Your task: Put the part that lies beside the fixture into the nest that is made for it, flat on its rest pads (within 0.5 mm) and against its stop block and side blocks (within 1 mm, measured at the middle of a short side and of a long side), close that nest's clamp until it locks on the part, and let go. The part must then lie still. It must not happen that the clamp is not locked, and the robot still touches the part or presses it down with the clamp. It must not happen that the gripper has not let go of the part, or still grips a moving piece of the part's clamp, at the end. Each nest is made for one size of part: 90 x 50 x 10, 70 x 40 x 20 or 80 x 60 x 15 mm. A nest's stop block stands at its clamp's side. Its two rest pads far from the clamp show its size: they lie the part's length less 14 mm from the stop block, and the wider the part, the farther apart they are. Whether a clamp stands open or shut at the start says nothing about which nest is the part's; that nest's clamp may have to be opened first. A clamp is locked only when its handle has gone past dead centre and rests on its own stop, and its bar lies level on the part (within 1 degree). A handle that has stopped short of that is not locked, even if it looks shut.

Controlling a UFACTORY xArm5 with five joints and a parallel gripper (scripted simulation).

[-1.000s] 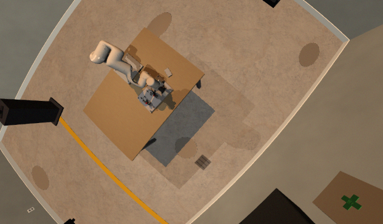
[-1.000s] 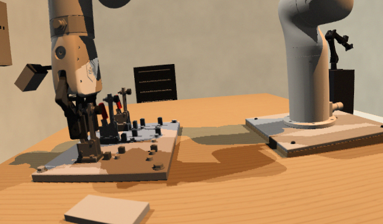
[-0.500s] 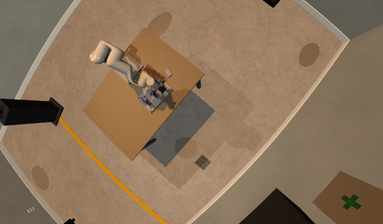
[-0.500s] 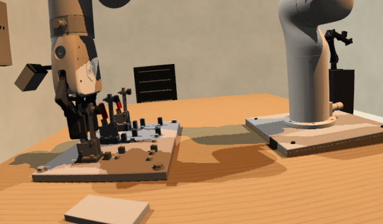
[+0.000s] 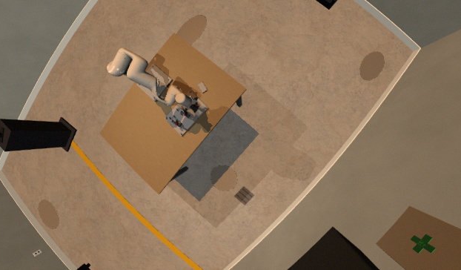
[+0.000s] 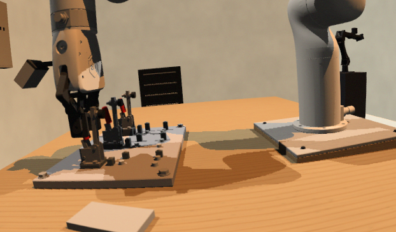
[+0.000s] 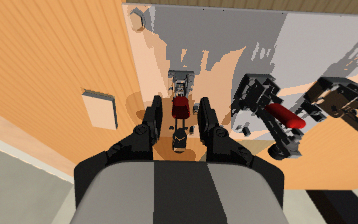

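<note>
The clamp lies 10 mm behind my hand and 40 mm below it. Also, from my hand: fixture plate (60 mm behind, 100 mm to the right, 80 mm below); flat tan part (50 mm behind, 170 mm to the left, 90 mm below).
</note>
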